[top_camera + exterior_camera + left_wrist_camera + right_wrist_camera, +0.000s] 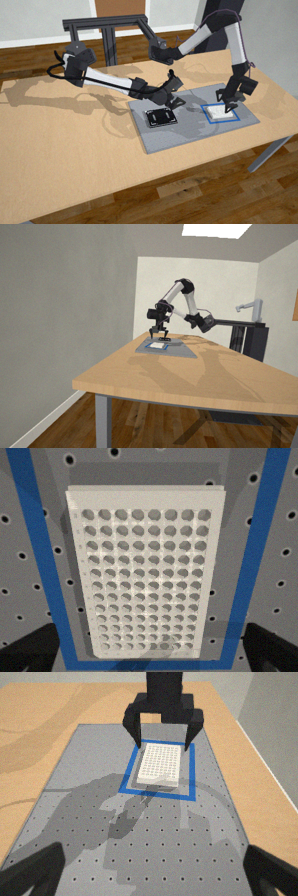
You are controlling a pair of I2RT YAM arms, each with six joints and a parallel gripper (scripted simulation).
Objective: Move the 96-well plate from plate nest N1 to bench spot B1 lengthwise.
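Note:
The white 96-well plate is 50 mm below my left hand. The rest, counted from my left hand: black plate nest: 20 mm behind, 360 mm to the right, 50 mm below.

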